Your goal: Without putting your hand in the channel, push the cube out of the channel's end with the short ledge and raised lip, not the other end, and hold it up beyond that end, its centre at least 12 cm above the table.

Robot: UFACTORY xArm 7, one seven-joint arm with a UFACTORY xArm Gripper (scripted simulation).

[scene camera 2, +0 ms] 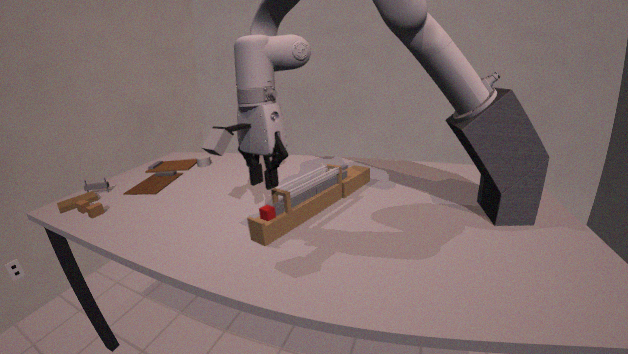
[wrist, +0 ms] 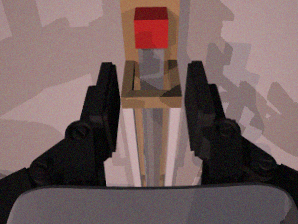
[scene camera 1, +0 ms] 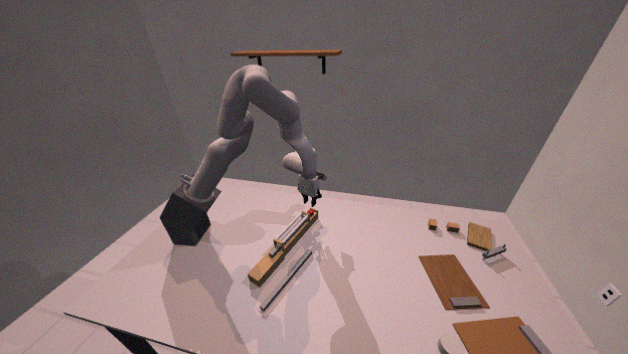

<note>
I see my gripper (scene camera 2: 264, 185), a red cube (wrist: 151, 31) and a channel (scene camera 1: 267, 265).
My gripper is seen too in the wrist view (wrist: 152, 81).
</note>
